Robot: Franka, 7 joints.
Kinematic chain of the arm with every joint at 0, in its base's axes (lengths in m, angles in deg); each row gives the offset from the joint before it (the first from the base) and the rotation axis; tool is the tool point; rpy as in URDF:
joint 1: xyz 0 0 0.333 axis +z
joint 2: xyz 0 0 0 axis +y
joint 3: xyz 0 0 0.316 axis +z
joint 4: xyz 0.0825 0 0 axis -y
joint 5: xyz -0.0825 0 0.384 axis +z
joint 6: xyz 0 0 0 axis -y
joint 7: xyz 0.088 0 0 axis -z
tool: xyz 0 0 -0.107 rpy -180 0 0
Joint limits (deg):
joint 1: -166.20..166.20
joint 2: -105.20..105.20
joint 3: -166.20..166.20
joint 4: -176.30..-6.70
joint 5: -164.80..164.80
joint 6: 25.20..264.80
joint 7: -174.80..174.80
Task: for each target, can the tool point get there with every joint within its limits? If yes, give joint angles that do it. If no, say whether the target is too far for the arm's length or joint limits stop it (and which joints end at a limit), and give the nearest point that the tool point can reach.
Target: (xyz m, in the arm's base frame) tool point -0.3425 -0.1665 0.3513
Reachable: yes | joints -89.55 -28.98 -70.27 -140.60 15.60 93.76 -61.85
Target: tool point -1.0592 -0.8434 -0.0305
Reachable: no: too far | nearest point -0.6482 -0.5161 0.1106 | short by 0.544 m
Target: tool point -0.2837 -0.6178 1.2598
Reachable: no: too far | nearest point -0.2117 -0.4611 1.0247 | short by 0.292 m
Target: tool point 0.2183 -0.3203 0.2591
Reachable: yes | joints 27.92 17.88 -93.93 -145.18 -119.76 188.84 28.28
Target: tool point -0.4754 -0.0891 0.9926
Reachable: yes | joints 24.86 -56.06 14.07 -49.65 -22.86 199.30 -116.50
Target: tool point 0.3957 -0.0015 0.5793
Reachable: yes | joints -73.64 -66.51 54.56 -130.79 -0.62 107.69 -101.66
